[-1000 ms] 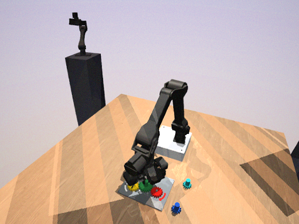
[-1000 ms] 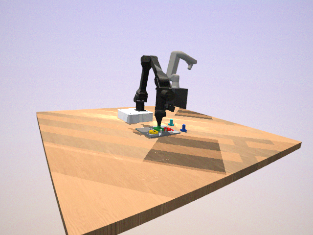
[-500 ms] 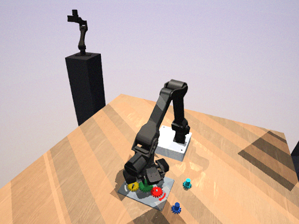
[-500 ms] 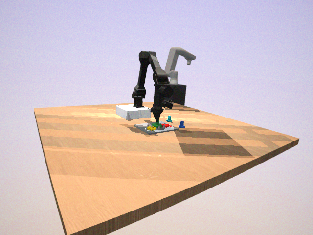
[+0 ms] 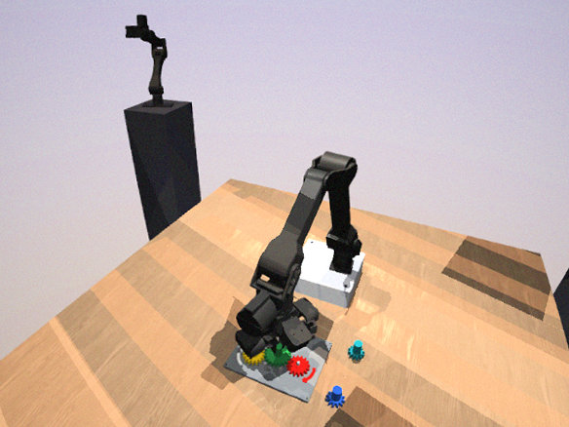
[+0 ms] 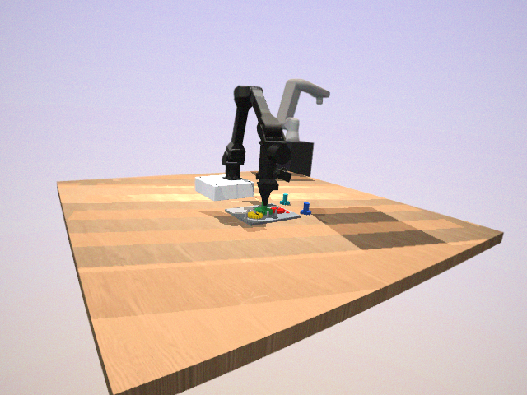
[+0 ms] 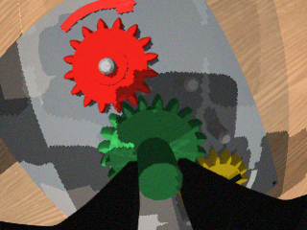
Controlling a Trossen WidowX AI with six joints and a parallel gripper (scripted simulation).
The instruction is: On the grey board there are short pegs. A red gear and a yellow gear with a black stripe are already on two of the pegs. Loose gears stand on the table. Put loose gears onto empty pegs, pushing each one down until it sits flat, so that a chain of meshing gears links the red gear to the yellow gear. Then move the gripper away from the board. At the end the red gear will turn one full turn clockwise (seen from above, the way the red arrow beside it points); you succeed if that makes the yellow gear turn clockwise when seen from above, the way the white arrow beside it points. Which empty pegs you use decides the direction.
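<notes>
Right now the green gear is 1 cm below my gripper tip. Round my gripper tip: red gear (1 cm ahead, 5 cm to the left, 2 cm below); then yellow gear (2 cm ahead, 5 cm to the right, 2 cm below); then red arrow (2 cm ahead, 8 cm to the left, 3 cm below).
</notes>
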